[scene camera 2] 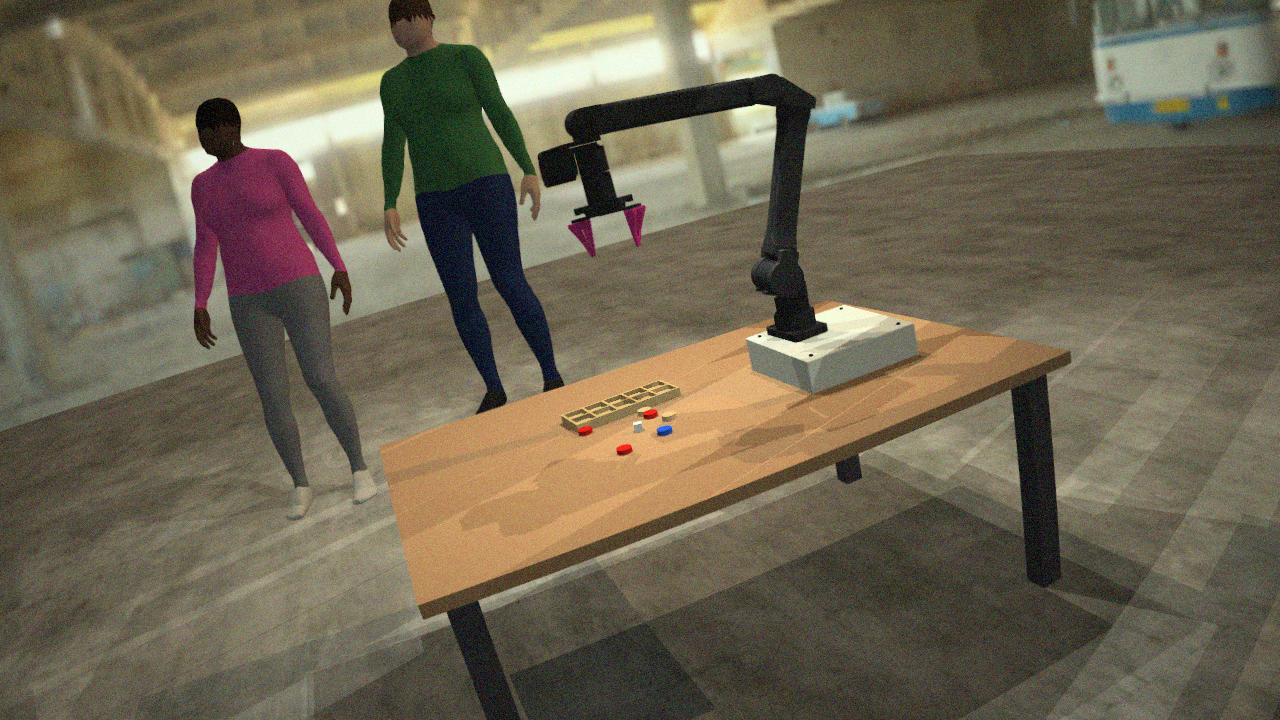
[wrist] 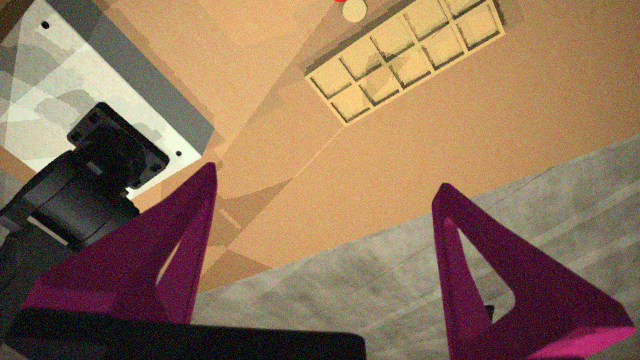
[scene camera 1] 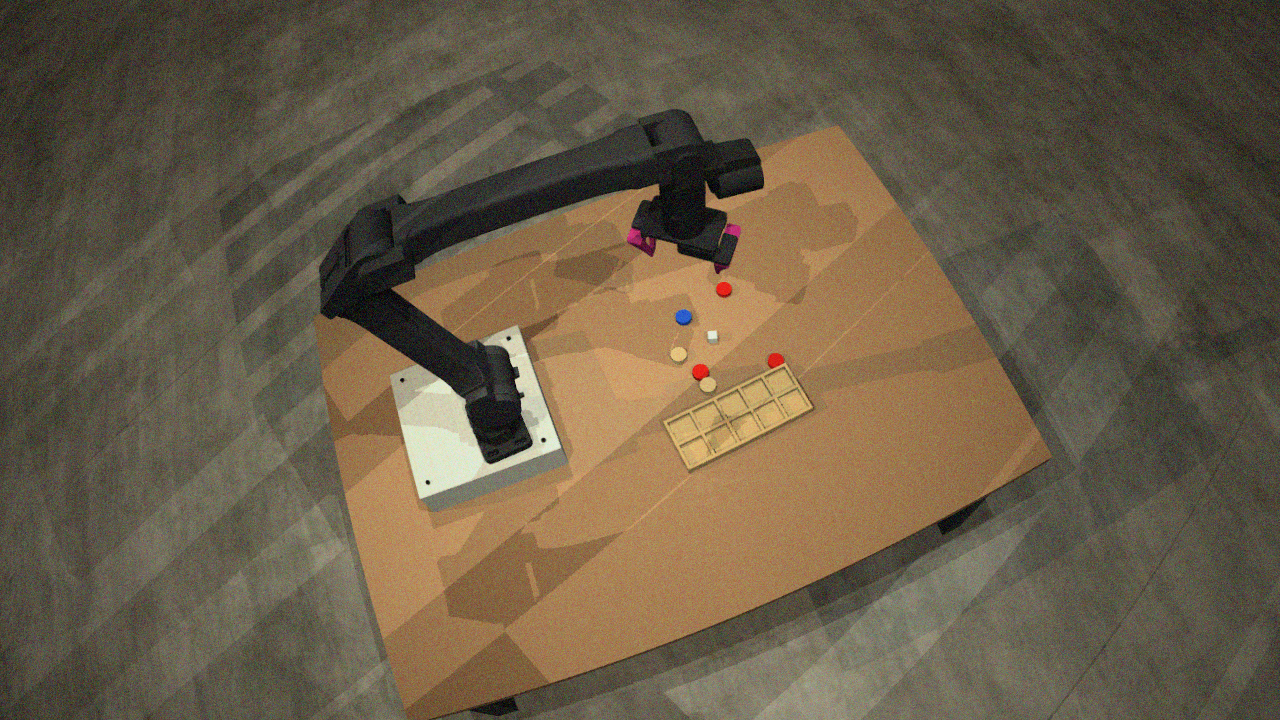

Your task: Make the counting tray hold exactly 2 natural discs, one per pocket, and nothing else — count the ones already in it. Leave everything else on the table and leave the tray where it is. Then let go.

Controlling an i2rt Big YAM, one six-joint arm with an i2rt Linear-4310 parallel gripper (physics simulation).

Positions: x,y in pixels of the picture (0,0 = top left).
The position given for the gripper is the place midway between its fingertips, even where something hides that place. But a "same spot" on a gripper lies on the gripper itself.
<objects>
The gripper shows in scene camera 2, in the wrist view and in scene camera 1 (pixel 685 261). A counting tray shows in scene camera 2, in the wrist view (pixel 397 53) and in scene camera 1. The same spot on the counting tray: (scene camera 1: pixel 723 424) is (scene camera 2: pixel 632 396). One and the same spot on the gripper: (wrist: pixel 106 294) is (scene camera 2: pixel 625 212).
</objects>
